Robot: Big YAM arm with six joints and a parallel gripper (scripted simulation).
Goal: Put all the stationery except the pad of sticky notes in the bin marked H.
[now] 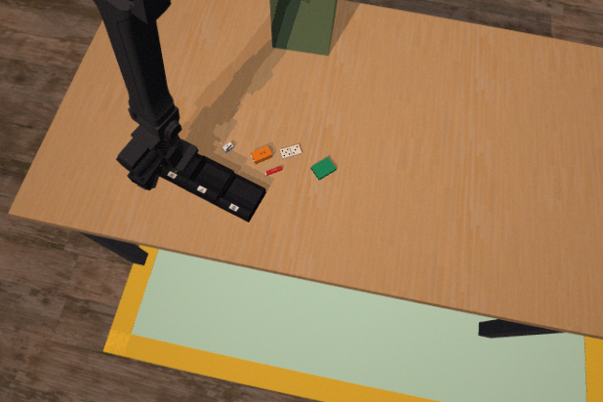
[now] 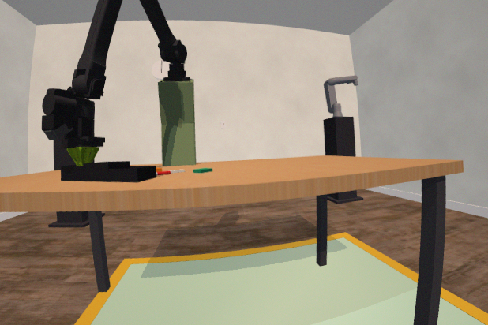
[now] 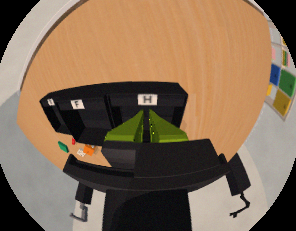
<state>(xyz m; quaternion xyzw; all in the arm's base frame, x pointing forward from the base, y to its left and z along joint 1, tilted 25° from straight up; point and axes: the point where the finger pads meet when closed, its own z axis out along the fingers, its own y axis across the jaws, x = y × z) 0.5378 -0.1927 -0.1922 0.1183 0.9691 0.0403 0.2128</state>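
Now: the red stick 220 mm to the left of my hand, 50 mm behind it and 20 mm below it. Also, from my hand: orange block: 170 mm to the left, 80 mm behind, 20 mm below; green pad: 330 mm to the left, 80 mm behind, 20 mm below; white domino: 250 mm to the left, 110 mm behind, 20 mm below.
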